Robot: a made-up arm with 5 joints. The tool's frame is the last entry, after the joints. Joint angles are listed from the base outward.
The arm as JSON. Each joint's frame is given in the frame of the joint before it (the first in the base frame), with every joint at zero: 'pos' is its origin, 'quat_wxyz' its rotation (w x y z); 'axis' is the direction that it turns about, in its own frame. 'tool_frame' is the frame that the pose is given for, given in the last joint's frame.
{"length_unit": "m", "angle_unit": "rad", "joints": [
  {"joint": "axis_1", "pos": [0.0, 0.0, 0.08], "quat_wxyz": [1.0, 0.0, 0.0, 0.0], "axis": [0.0, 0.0, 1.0]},
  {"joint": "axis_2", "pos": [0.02, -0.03, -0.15], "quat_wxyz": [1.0, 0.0, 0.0, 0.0], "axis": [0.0, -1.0, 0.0]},
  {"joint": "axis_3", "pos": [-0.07, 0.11, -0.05], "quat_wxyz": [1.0, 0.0, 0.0, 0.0], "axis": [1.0, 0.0, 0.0]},
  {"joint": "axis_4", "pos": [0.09, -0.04, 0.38], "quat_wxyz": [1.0, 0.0, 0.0, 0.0], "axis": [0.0, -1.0, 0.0]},
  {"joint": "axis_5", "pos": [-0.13, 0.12, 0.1], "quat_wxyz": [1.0, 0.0, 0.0, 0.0], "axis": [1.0, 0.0, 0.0]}
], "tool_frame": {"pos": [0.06, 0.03, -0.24], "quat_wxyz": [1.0, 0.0, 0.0, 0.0]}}
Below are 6 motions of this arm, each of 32 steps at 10 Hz.
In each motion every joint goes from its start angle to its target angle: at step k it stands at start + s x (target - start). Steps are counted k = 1, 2, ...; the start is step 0. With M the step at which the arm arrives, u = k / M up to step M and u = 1 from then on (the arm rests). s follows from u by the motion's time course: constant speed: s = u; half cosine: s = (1 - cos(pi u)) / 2; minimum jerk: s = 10 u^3 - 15 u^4 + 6 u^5.
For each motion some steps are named. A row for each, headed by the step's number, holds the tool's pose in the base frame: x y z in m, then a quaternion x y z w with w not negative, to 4 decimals.
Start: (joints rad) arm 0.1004 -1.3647 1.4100 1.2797 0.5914
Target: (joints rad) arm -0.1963 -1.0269 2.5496 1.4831 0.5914
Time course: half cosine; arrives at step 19
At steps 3, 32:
3: 0.2614 -0.1658 -0.0999 0.3831 -0.1559 -0.6021 0.6829
32: -0.1289 -0.2672 -0.2393 0.3331 -0.3624 -0.8646 0.1010

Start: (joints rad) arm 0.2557 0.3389 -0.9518 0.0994 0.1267
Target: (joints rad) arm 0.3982 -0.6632 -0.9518 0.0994 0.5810
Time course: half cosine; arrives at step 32
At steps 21, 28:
21: -0.1895 0.3832 -0.1157 -0.2555 0.1106 0.2499 0.9274
28: -0.2241 0.3932 -0.1059 -0.2215 0.2281 0.2741 0.9076

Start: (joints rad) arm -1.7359 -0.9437 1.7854 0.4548 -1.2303
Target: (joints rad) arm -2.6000 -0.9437 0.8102 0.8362 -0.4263
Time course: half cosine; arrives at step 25
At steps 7, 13, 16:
7: -0.1715 0.2027 -0.1583 0.3656 0.1303 -0.8934 0.2265
13: -0.1593 0.1152 -0.1077 0.2729 0.0637 -0.9547 0.0999
16: -0.1631 0.0680 -0.0853 0.2166 0.0306 -0.9748 0.0444

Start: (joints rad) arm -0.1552 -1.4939 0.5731 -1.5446 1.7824
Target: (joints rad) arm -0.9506 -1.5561 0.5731 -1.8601 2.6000
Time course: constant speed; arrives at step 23
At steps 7, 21, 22, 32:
7: 0.4937 -0.1187 -0.3003 -0.2438 -0.4823 0.7419 0.3969
21: 0.2816 -0.2727 -0.4037 -0.1152 -0.3050 0.6816 0.6551
22: 0.2634 -0.2768 -0.4084 -0.1024 -0.2954 0.6733 0.6700
32: 0.2452 -0.2799 -0.4126 -0.0891 -0.2864 0.6646 0.6843

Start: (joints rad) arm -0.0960 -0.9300 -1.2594 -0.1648 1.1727
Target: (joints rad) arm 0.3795 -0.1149 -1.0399 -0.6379 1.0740
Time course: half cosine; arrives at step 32
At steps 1, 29, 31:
1: -0.1239 0.5955 -0.1655 -0.0508 0.4743 -0.0918 0.8741
29: -0.2393 0.5575 -0.1629 -0.0420 0.2093 -0.0928 0.9725
31: -0.2426 0.5562 -0.1611 -0.0392 0.2052 -0.0917 0.9736

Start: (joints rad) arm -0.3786 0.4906 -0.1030 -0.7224 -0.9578
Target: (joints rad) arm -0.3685 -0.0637 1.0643 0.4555 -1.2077
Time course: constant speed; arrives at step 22
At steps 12, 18, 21, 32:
12: -0.1357 -0.1621 0.1064 -0.2847 -0.0103 -0.1749 0.9425
18: -0.1182 -0.2343 0.0063 -0.1640 -0.0532 -0.2831 0.9435
21: -0.1162 -0.2519 -0.0512 -0.1054 -0.0526 -0.3527 0.9283
32: -0.1168 -0.2548 -0.0709 -0.0867 -0.0491 -0.3775 0.9206

